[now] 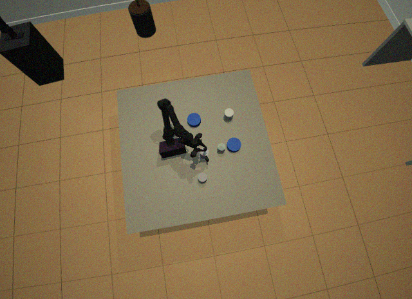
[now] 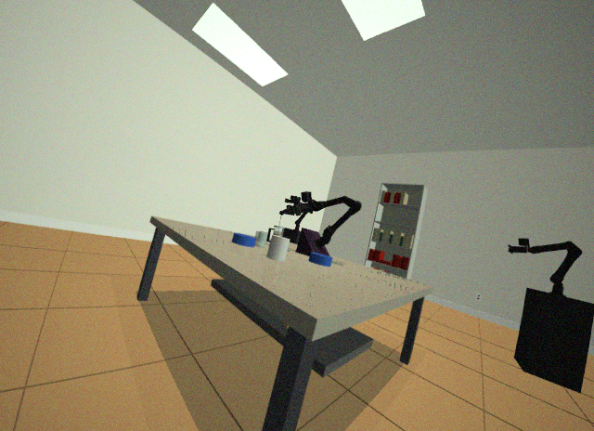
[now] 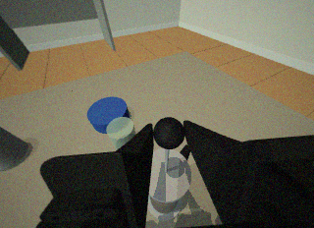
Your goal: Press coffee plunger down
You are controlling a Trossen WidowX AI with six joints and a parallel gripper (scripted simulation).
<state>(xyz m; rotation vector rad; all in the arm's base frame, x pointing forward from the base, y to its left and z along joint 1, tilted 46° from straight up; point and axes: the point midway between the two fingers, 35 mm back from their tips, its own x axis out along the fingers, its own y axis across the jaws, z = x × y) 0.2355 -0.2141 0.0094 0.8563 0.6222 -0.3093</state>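
Now: the coffee plunger 1 cm behind my gripper tip, 1 cm to the left of it and 7 cm below it. The rest, counted from my gripper tip: coffee press: 1 cm behind, 1 cm to the right, 11 cm below; then white cup: 28 cm ahead, 31 cm to the left, 18 cm below.
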